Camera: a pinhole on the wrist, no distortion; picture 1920 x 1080 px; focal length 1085.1 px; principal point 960.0 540.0 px. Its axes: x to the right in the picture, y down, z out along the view. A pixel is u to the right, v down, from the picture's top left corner.
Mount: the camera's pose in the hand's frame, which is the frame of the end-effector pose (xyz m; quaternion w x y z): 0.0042 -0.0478 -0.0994 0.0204 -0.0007 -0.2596 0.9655
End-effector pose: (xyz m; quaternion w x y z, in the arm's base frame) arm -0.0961 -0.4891 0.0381 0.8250 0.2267 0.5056 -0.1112
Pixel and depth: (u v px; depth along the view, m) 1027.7 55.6 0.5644
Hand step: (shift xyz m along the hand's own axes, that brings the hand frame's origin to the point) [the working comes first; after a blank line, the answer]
In the camera's frame: 0.0352 -0.2520 0.5644

-0.0279 -0.1115 0.5156
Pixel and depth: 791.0 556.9 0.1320
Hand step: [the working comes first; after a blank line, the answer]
In the camera's frame: -0.0206 0.0021 0.1320

0.0231 -0.1166 0.0136
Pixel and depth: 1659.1 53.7 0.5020
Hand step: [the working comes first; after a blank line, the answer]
In the camera's frame: 0.3234 -0.2250 0.5020

-0.3162 -0.0921 0.4507
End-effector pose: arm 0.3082 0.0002 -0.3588 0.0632 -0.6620 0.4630 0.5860
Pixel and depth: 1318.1 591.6 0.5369
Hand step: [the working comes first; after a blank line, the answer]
In the camera's frame: 0.1772 0.0255 0.5369

-0.1802 -0.3320 0.3540
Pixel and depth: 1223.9 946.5 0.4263
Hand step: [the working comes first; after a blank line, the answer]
In the camera's frame: 0.1037 0.1597 0.4263

-0.1107 -0.3954 0.1903
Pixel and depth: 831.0 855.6 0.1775
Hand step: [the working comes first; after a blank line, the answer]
In the camera's frame: -0.0211 0.0516 0.1775

0.0211 -0.1822 0.0281
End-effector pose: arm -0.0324 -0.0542 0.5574 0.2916 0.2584 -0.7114 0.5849
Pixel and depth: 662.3 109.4 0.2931
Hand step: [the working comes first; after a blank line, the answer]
In the camera's frame: -0.0804 -0.1163 0.2931

0.0856 -0.0974 0.2118
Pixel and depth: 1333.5 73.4 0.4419
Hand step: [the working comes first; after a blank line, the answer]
In the camera's frame: 0.1521 -0.1900 0.4419

-0.1456 -0.0990 0.3796
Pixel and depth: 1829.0 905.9 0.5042
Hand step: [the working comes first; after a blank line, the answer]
In the camera's frame: 0.4038 0.1700 0.5042

-0.4119 -0.4314 0.2553
